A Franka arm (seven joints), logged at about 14 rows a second.
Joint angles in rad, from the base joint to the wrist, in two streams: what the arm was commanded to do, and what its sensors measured. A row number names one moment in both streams.
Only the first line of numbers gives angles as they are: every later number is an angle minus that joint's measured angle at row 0.
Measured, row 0:
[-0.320, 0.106, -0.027, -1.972, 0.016, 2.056, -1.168]
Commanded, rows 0 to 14:
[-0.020, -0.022, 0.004, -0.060, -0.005, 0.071, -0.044]
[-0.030, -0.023, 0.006, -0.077, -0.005, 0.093, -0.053]
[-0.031, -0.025, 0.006, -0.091, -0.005, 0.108, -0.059]
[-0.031, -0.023, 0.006, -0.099, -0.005, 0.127, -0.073]
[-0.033, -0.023, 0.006, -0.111, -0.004, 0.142, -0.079]
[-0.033, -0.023, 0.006, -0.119, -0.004, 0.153, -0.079]
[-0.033, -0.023, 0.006, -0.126, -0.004, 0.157, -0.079]
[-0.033, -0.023, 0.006, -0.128, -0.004, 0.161, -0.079]
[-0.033, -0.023, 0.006, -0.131, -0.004, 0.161, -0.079]
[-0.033, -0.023, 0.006, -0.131, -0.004, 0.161, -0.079]
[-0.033, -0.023, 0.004, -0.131, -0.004, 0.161, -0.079]
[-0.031, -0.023, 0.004, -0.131, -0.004, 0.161, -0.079]
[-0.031, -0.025, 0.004, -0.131, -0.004, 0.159, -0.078]
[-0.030, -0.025, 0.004, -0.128, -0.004, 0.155, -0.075]
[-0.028, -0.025, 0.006, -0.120, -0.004, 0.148, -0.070]
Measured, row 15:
[-0.022, -0.002, 0.000, -0.102, 0.000, 0.132, -0.057]
